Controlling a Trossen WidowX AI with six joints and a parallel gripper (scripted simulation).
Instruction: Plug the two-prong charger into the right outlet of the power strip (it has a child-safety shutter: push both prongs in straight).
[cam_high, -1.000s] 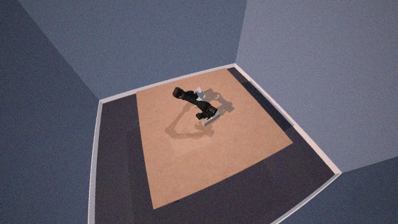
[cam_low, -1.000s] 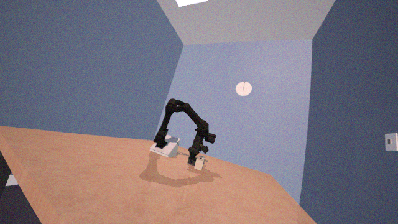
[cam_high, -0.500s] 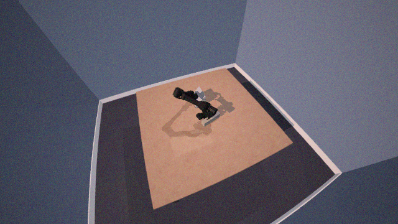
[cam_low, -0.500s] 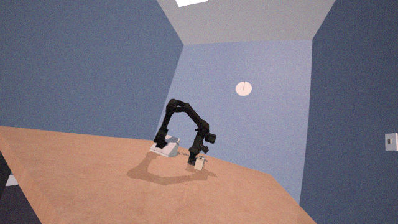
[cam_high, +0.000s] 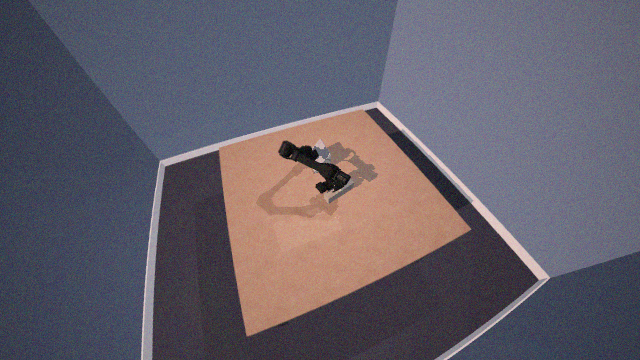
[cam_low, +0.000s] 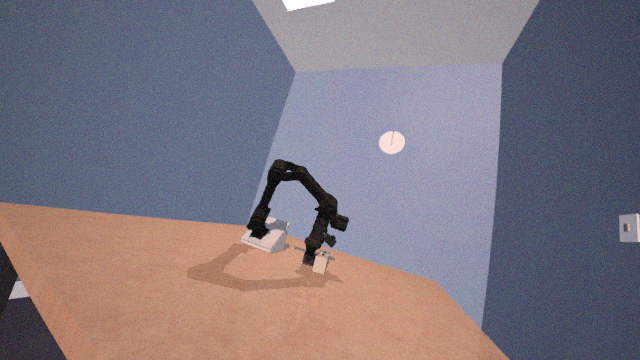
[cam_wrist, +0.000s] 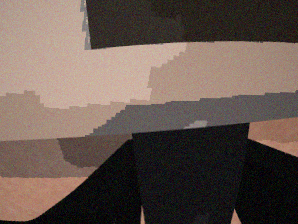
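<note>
Now: gripper tip 2 cm short of the dark charger, 1 cm to the right of it and 1 cm below it.
</note>
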